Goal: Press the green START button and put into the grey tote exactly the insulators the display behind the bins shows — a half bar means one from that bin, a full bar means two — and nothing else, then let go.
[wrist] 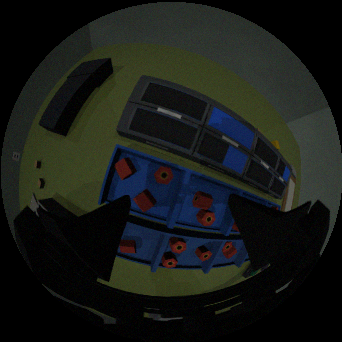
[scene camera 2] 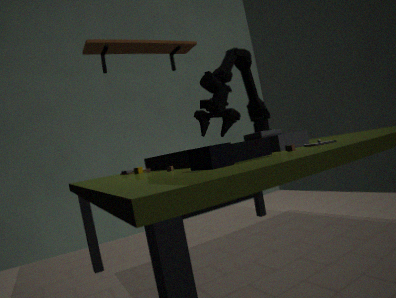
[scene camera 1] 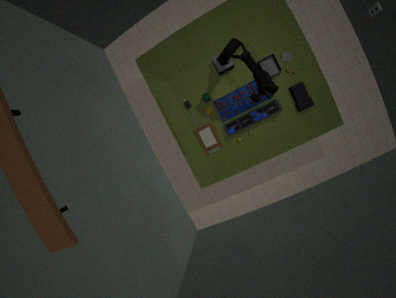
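Seen in the pictures: gripper, between the fingertips: (wrist: 181, 200) (scene camera 2: 212, 136) (scene camera 1: 262, 96); arm's base, origin of its link: (scene camera 2: 262, 132) (scene camera 1: 223, 60).
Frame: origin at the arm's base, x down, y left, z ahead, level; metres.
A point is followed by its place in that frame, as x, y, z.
My gripper (scene camera 1: 265, 95) @(-0.010, 0.186, 0.343) (scene camera 2: 213, 135) @(-0.010, 0.186, 0.343) (wrist: 181, 200) @(-0.010, 0.186, 0.343) is open and empty, above the blue bins (wrist: 175, 212) @(0.050, 0.165, 0.323) at their end near the grey tote. Red insulators (wrist: 163, 175) @(0.053, 0.203, 0.361) (wrist: 202, 200) @(0.055, 0.134, 0.355) lie in the bins; my fingers hide part of them. The display (wrist: 199, 140) @(0.049, 0.181, 0.432) behind the bins has dark cells, one fully blue cell (wrist: 232, 125) @(0.022, 0.149, 0.476), one half-blue cell (wrist: 234, 159) @(0.039, 0.117, 0.435) and blue in a far-end cell (wrist: 286, 173). The grey tote (scene camera 1: 270, 66) @(0.078, 0.333, 0.133) stands beside the arm; its floor looks bare. The green START button (scene camera 1: 206, 97) @(0.044, -0.211, 0.213) is beyond the bins' other end, partly visible in the wrist view.
A black box (scene camera 1: 301, 96) @(0.031, 0.479, 0.423) (wrist: 75, 97) @(0.044, 0.431, 0.406) stands past the display's end. A brown-framed board (scene camera 1: 207, 137) @(0.073, -0.304, 0.521), a long-handled tool (scene camera 1: 187, 104) @(0.064, -0.379, 0.213) and yellow blocks (scene camera 1: 209, 112) @(0.045, -0.224, 0.333) (scene camera 1: 239, 139) @(0.057, -0.059, 0.609) lie around the other end. A pale plate (scene camera 1: 286, 56) @(0.068, 0.469, 0.098) and small brown pieces lie near the tote.
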